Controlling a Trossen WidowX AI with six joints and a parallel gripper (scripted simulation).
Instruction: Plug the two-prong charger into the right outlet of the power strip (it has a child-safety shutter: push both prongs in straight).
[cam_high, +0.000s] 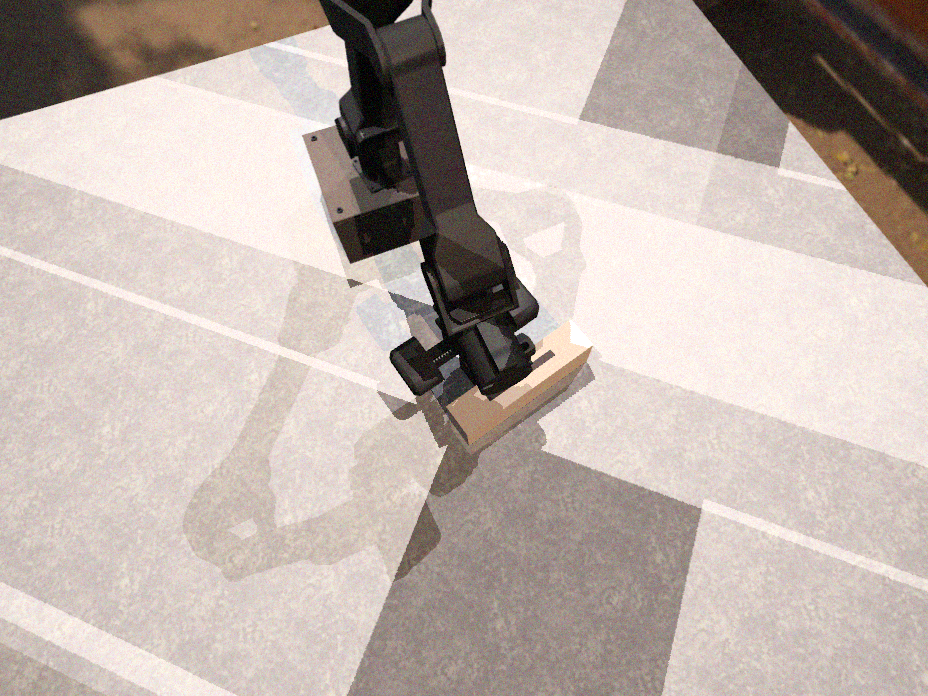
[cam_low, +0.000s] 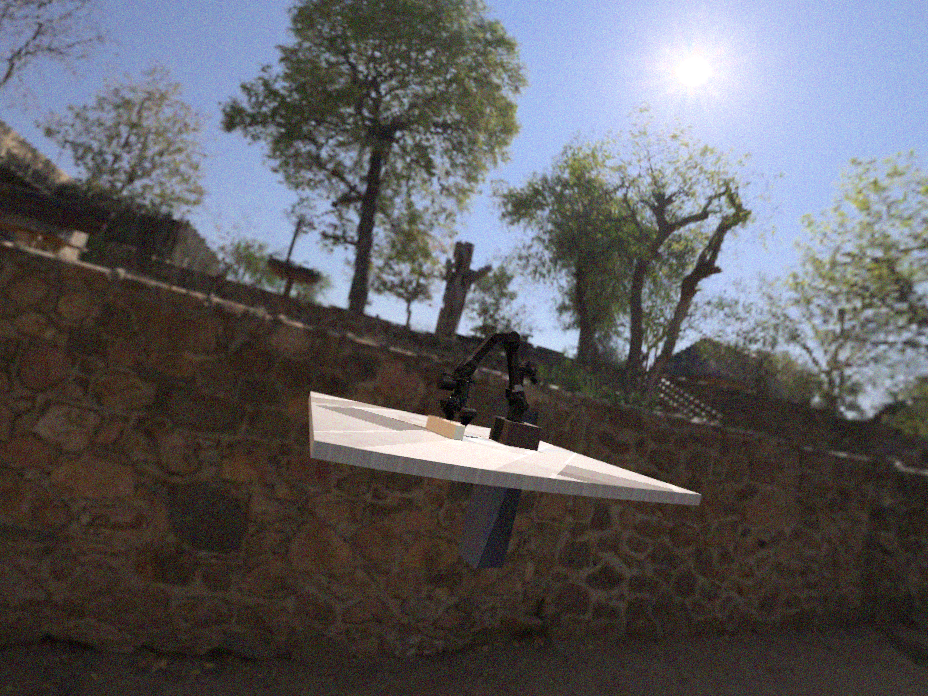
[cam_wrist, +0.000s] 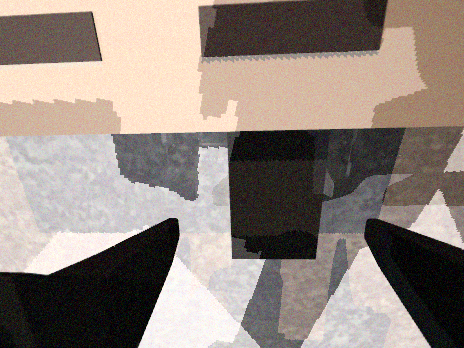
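The two-prong charger is 40 mm ahead of my gripper tip, 10 mm to the left of it and 10 mm above it.
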